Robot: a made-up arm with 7 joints.
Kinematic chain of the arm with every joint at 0, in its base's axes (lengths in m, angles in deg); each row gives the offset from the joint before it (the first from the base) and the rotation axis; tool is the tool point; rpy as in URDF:
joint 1: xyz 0 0 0.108 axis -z
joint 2: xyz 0 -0.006 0.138 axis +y
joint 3: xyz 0 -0.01 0.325 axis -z
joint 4: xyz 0 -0.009 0.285 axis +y
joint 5: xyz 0 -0.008 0.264 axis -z
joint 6: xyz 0 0 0.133 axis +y
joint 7: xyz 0 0 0.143 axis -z
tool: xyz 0 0 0 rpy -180 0 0
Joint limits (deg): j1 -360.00..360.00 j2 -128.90..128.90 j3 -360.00..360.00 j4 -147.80..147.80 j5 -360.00..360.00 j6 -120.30..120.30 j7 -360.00..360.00
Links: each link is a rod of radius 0.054 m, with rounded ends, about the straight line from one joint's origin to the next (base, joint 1, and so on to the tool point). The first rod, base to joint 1, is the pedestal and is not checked.
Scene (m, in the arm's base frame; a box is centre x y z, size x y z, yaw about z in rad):
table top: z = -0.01
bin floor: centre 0.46 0.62 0 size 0.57 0.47 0.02 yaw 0.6
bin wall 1: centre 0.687 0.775 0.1 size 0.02 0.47 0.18 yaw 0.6
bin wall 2: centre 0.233 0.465 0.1 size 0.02 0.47 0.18 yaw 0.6
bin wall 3: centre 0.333 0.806 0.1 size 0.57 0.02 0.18 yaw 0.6
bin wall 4: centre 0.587 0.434 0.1 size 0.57 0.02 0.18 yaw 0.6
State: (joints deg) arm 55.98 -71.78 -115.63 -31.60 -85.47 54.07 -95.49
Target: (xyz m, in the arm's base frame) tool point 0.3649 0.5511 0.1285
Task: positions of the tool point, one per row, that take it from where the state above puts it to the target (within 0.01 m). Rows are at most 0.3 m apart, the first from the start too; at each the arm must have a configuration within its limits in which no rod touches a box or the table.
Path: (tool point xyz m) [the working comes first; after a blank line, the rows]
Joints at the target: 154.14 -74.94 -67.93 -98.12 -104.01 87.05 -95.49
Straight joint move there: touches bin wall 3.

1: -0.5872 0.6904 0.7343
2: -0.4111 0.6717 0.8554
3: -0.2702 0.6004 0.9460
4: -0.1251 0.7462 0.7434
5: 0.0690 0.7883 0.5215
6: 0.2506 0.7141 0.3072
7: 0.3649 0.5511 0.1285

